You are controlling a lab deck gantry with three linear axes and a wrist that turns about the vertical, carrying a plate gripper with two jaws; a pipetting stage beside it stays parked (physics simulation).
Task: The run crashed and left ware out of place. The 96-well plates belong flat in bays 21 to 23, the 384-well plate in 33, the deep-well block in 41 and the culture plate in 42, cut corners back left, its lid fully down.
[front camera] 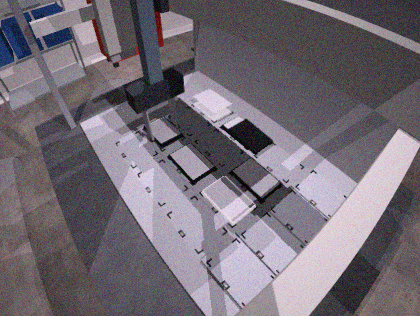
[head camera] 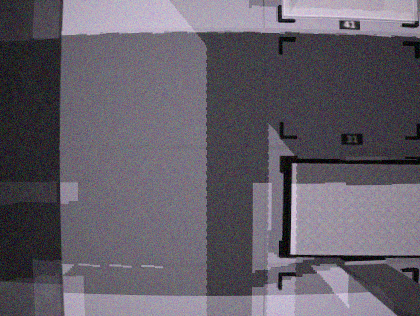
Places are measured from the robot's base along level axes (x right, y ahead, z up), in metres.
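Where they show: gripper, between the fingertips: [front camera: 162, 130] [head camera: 359, 208]; robot's base, origin of its link: [front camera: 116, 143].
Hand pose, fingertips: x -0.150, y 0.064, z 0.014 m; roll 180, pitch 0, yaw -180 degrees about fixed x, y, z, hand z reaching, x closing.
Note:
Each offset is from my fingertips to the top centre of the thing.
A pale plate with a dark skirt {dx +0.000, dy -0.001, dz +0.011 m} [front camera: 165, 131] [head camera: 355, 220] lies flat in bay 21, inside its corner marks. My gripper [front camera: 162, 126] is low over it, its jaws against the plate's long sides; the far jaw is hard to see. A similar plate {dx +0.000, dy +0.164, dz +0.000 m} [front camera: 191, 161] lies beyond it in the same row. A clear piece with a bright rim {dx +0.000, dy +0.328, dz +0.000 m} [front camera: 229, 199] lies further along that row. A grey plate {dx -0.107, dy +0.328, dz +0.000 m} [front camera: 256, 179] lies half in shadow in the row behind. A white block {dx -0.214, dy +0.000, dz +0.028 m} [front camera: 212, 102] stands at bay 41, and a black piece {dx -0.214, dy +0.200, dz +0.008 m} [front camera: 247, 135] with a white strip lies beside it.
The gantry column [front camera: 146, 45] rises above the gripper. A tall grey panel [front camera: 280, 95] runs behind the deck, and a broad pale beam [front camera: 350, 220] crosses at the front right. Blue bins [front camera: 22, 37] stand on a rack at the back left.

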